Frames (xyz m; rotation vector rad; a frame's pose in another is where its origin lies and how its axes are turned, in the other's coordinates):
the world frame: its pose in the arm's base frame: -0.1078 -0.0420 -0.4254 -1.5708 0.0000 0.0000
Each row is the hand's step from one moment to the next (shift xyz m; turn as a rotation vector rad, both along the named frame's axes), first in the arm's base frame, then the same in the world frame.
Working: the arm's base frame: its pose in the world frame: 0.1078 -0.4254 0.0420 1.5708 0.0000 0.0000

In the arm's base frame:
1: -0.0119 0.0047 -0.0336 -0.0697 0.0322 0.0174
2: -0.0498 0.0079 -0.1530 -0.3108 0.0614 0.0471
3: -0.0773 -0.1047 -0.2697 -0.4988 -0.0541 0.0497
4: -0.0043 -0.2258 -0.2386 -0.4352 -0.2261 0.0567
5: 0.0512 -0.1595 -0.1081 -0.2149 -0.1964 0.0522
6: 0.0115 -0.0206 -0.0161 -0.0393 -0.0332 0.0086
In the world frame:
1: -0.0119 0.0336 0.0047 -0.0697 -0.0174 0.0322
2: -0.0498 0.1530 0.0079 -0.3108 -0.0471 0.0614
3: -0.0773 0.2697 -0.1047 -0.4988 -0.0497 -0.0541
4: -0.0043 0.2386 -0.2258 -0.4352 -0.0567 -0.2261
5: 0.0512 0.1081 -0.1595 -0.2149 -0.0522 -0.1964
6: 0.0115 0.0161 -0.0206 -0.0393 -0.0086 -0.0332

